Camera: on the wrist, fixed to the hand. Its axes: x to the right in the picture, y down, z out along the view.
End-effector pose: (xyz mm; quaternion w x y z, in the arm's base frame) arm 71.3 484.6 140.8 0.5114 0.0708 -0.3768 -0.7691
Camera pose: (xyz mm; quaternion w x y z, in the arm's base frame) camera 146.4 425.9 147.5 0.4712 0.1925 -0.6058 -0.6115
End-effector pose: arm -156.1 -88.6 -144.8 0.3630 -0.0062 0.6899 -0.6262
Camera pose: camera -168.0 -27.3 -217.2 0.3794 0.0998 0.4595 -0.7969
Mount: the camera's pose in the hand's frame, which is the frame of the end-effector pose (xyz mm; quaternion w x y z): 16.1 70.8 -62.2 0.9531 0.3006 -0.0275 0.0200
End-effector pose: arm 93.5 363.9 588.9 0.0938 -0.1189 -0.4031 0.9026
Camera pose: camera 91.0 365.5 493.3 0.0960 -0.0684 -0.1131 0.9866
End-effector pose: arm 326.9 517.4 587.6 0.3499 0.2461 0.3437 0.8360
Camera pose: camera 246.7 467.8 603.3 0.2523 0.3696 0.5644 0.6937
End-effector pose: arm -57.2 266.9 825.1 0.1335 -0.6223 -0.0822 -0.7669
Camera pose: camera -96.5 179.8 824.8 0.3274 -0.5757 -0.3001 -0.6865
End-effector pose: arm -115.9 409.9 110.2 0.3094 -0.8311 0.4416 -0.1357
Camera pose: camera -183.7 342.6 112.5 0.5596 -0.6941 0.3883 -0.2331
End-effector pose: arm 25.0 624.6 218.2 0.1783 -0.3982 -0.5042 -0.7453
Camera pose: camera 36.5 540.9 263.0 0.2907 -0.3565 -0.7015 -0.5443
